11 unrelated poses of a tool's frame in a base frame.
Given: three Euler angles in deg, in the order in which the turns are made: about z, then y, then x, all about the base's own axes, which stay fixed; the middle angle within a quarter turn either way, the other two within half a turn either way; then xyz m.
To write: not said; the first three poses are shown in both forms.
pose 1, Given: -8.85 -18.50 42.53 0.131 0.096 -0.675
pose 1, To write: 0.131 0.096 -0.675 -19.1 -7.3 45.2
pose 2, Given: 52.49 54.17 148.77 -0.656 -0.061 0.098
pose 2, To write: -0.656 -0.061 0.098 -49.8 -56.5 -154.9
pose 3, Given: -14.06 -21.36 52.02 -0.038 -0.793 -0.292
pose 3, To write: -0.038 -0.793 -0.292 -25.3 -1.5 55.0
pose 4, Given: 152.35 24.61 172.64 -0.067 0.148 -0.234
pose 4, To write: -0.067 0.148 -0.234 -147.8 17.8 -161.3
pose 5, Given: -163.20 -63.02 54.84 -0.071 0.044 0.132
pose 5, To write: -0.071 0.044 0.132 129.3 46.7 -67.6
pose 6, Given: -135.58 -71.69 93.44 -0.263 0.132 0.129
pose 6, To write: -0.263 0.132 0.129 107.3 41.1 -91.4
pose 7, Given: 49.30 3.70 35.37 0.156 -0.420 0.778
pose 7, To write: 0.156 -0.420 0.778 44.6 -23.9 27.2
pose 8, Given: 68.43 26.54 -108.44 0.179 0.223 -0.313
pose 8, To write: 0.179 0.223 -0.313 -53.8 56.1 -120.5
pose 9, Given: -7.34 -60.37 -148.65 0.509 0.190 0.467
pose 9, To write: 0.509 0.190 0.467 48.7 42.1 -124.7
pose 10, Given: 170.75 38.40 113.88 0.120 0.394 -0.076
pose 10, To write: 0.120 0.394 -0.076 -141.0 5.8 -108.6
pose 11, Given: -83.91 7.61 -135.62 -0.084 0.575 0.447
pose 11, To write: -0.084 0.575 0.447 81.5 -44.9 178.4
